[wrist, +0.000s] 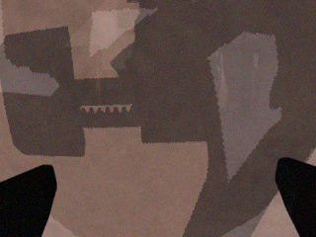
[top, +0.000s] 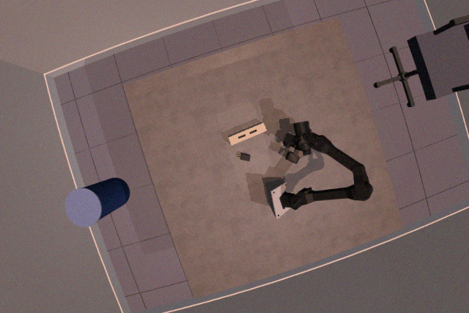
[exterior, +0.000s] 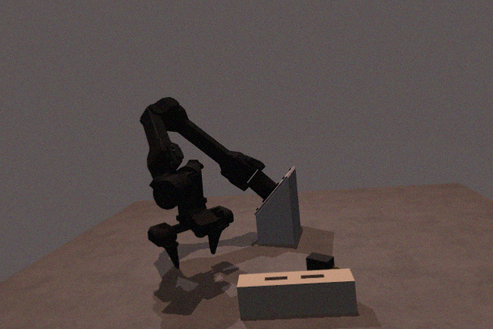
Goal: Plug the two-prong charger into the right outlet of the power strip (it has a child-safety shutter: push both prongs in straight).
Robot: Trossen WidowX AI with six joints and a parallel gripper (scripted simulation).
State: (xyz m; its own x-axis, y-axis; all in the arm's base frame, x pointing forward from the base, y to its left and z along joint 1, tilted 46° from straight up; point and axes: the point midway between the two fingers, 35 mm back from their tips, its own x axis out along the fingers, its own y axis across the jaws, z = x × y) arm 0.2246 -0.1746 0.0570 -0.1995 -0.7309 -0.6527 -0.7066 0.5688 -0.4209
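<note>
Right now my gripper tip is 3 cm short of the charger, 29 cm to the right of it and 1 cm above it.
</note>
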